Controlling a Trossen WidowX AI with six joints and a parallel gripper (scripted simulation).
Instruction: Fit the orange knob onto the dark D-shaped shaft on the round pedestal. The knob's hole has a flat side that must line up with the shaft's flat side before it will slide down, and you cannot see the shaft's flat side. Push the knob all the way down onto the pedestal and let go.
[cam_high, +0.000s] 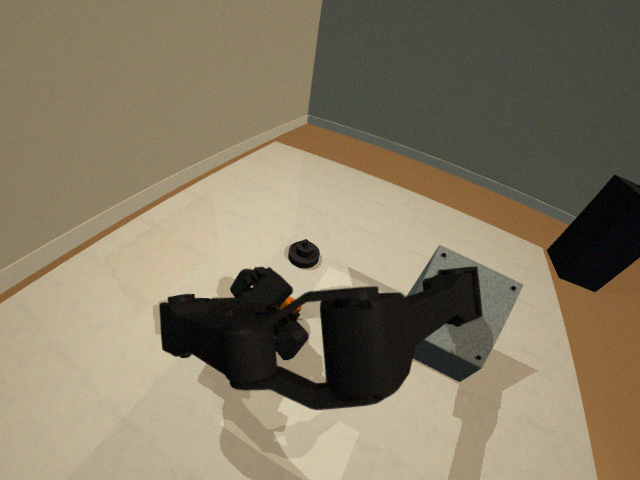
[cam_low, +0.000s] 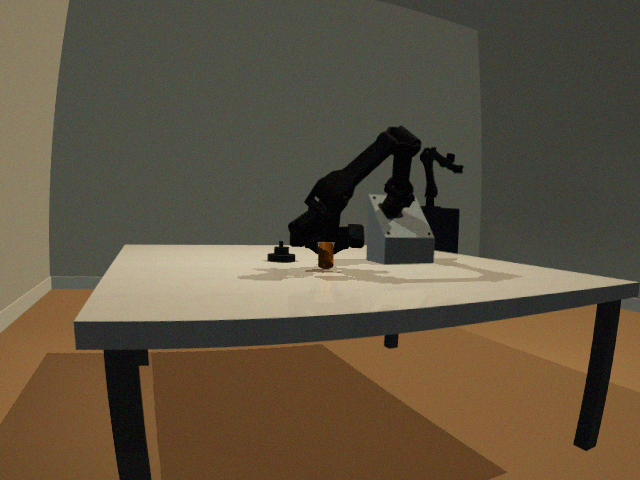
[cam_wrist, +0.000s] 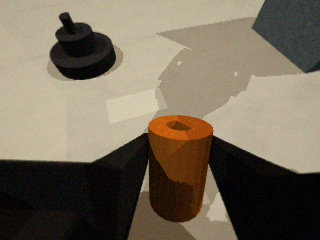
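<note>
My gripper tip is 19 cm to the left of the pedestal, 5 cm short of it and 1 cm above it. Also, from my gripper tip: orange knob: 1 cm to the left, 1 cm below, 1 cm ahead.
</note>
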